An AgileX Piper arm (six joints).
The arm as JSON. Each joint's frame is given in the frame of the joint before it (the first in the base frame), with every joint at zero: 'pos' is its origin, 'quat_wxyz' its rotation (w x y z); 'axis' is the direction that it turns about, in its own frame. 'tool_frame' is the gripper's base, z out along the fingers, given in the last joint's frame.
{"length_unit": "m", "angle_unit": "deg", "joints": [
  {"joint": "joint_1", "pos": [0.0, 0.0, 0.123], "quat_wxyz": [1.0, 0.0, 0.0, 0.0], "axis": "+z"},
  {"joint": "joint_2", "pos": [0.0, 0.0, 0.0], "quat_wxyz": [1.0, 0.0, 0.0, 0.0], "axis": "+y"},
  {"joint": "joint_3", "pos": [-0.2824, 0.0, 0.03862], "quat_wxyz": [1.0, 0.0, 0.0, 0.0], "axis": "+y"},
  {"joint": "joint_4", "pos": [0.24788, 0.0, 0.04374], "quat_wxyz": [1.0, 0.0, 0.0, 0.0], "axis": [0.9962, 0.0, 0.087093]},
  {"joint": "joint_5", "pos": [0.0, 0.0, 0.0], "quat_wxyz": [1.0, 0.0, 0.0, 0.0], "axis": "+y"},
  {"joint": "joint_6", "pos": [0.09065, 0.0, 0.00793], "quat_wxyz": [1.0, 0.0, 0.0, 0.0], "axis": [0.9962, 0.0, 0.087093]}
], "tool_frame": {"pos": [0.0, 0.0, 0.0], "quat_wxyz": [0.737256, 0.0, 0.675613, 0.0]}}
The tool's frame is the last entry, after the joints.
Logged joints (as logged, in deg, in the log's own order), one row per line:
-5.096, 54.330, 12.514, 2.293, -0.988, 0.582
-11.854, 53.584, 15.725, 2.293, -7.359, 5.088
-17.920, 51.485, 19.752, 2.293, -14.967, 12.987
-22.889, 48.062, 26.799, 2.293, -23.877, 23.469
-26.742, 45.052, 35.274, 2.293, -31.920, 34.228
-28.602, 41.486, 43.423, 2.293, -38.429, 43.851
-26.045, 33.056, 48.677, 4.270, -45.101, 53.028
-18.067, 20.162, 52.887, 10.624, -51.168, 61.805
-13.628, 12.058, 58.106, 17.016, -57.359, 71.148
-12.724, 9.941, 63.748, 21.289, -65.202, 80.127
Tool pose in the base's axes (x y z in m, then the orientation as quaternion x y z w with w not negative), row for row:
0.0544, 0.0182, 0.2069, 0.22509, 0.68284, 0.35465, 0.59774
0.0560, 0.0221, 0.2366, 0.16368, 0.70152, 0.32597, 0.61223
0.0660, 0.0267, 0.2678, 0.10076, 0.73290, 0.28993, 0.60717
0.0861, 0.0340, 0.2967, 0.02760, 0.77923, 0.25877, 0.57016
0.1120, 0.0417, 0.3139, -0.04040, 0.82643, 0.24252, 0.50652
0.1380, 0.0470, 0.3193, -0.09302, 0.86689, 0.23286, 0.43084
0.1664, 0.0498, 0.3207, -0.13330, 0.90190, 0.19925, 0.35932
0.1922, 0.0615, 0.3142, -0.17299, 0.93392, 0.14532, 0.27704
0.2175, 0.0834, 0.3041, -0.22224, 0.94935, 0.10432, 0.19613
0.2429, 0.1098, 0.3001, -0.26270, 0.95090, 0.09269, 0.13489
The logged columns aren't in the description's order. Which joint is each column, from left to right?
Columns, left to right: joint_6, joint_4, joint_5, joint_1, joint_3, joint_2.
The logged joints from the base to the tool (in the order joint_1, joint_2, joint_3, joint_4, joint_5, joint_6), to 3 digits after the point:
2.293, 0.582, -0.988, 54.330, 12.514, -5.096
2.293, 5.088, -7.359, 53.584, 15.725, -11.854
2.293, 12.987, -14.967, 51.485, 19.752, -17.920
2.293, 23.469, -23.877, 48.062, 26.799, -22.889
2.293, 34.228, -31.920, 45.052, 35.274, -26.742
2.293, 43.851, -38.429, 41.486, 43.423, -28.602
4.270, 53.028, -45.101, 33.056, 48.677, -26.045
10.624, 61.805, -51.168, 20.162, 52.887, -18.067
17.016, 71.148, -57.359, 12.058, 58.106, -13.628
21.289, 80.127, -65.202, 9.941, 63.748, -12.724

